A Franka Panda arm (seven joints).
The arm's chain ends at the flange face. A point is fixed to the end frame.
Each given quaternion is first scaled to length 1.
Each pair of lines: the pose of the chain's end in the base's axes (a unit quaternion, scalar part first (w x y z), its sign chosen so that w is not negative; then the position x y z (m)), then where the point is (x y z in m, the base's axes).
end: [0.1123, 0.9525, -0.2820, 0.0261, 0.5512, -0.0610, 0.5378]
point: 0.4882 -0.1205 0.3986
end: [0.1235, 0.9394, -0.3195, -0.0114, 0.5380, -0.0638, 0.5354]
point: 0.4607 -0.1173 0.4011
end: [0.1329, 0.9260, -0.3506, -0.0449, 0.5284, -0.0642, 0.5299]
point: 0.4391 -0.1115 0.4007
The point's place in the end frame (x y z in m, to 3 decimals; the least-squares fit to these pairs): -0.037 0.055 0.150
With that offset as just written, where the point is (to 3 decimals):
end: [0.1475, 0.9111, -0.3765, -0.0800, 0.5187, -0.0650, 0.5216]
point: 0.418 -0.107 0.399
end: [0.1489, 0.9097, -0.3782, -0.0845, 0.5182, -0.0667, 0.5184]
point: 0.416 -0.108 0.397
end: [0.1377, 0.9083, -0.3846, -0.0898, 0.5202, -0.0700, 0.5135]
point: 0.417 -0.107 0.391
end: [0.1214, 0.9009, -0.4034, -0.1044, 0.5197, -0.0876, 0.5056]
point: 0.414 -0.115 0.383
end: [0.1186, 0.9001, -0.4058, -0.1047, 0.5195, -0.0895, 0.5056]
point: 0.414 -0.116 0.383
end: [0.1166, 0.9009, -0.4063, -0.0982, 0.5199, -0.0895, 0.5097]
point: 0.416 -0.116 0.386
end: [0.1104, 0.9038, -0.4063, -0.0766, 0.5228, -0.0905, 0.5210]
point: 0.425 -0.119 0.393
